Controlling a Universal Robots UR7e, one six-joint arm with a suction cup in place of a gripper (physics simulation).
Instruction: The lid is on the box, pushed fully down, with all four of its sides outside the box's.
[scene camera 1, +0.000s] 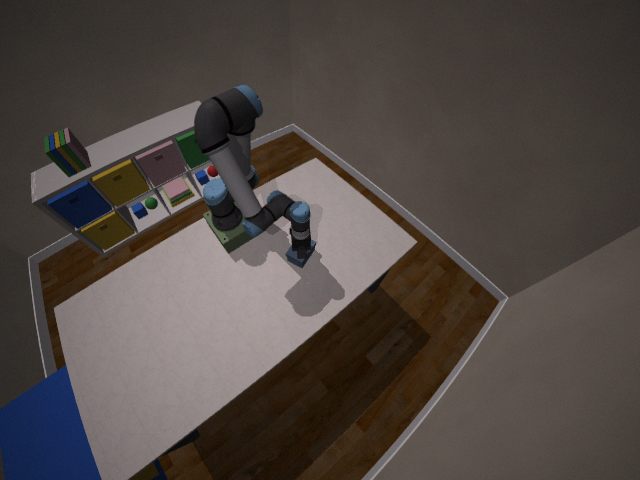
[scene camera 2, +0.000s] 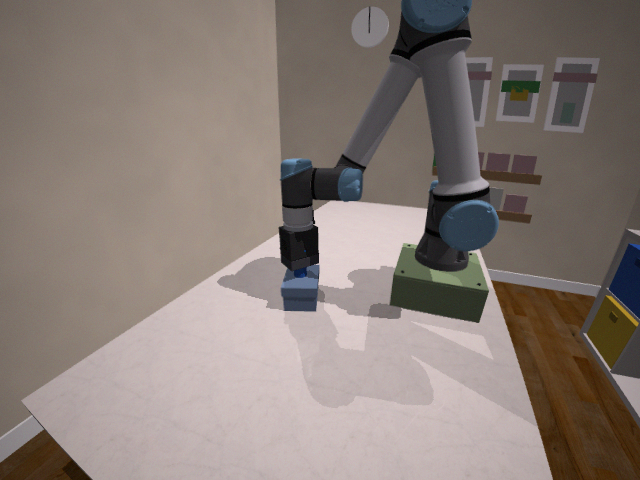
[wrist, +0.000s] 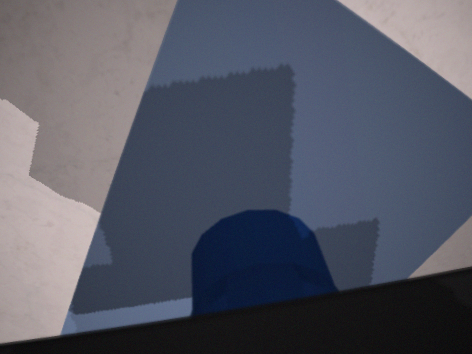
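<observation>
The blue-grey lid sits level on the box. In scene camera 2 its rim reaches slightly past the box's walls on the sides that show, with no gap between them. The lower part of the box shows below the rim. The far sides are hidden. My gripper, a dark blue suction cup under a black body, stands upright and touches the lid's top, holding it by suction. In scene camera 1 the cup is hidden by the body. In the wrist view the lid hides the box.
The box stands on the white table. The arm's green base block is beside it, on the shelf side. A white shelf unit with coloured bins stands behind the table. A blue surface adjoins the table's far left end.
</observation>
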